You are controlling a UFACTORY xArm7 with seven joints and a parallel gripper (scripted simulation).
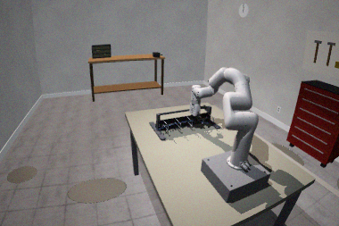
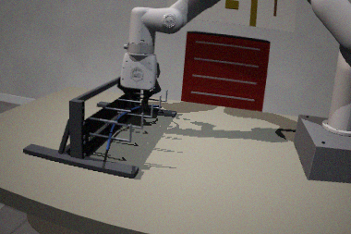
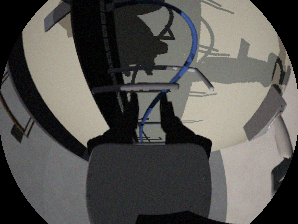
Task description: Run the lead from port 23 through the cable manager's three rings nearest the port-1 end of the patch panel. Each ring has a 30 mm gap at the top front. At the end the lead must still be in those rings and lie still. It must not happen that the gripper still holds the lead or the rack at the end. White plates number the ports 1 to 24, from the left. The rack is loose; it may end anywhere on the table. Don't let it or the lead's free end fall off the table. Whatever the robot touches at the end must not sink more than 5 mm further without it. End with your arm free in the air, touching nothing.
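Right now my hand is 60 mm short of the rack, 50 mm to the right of it and 10 mm above it.
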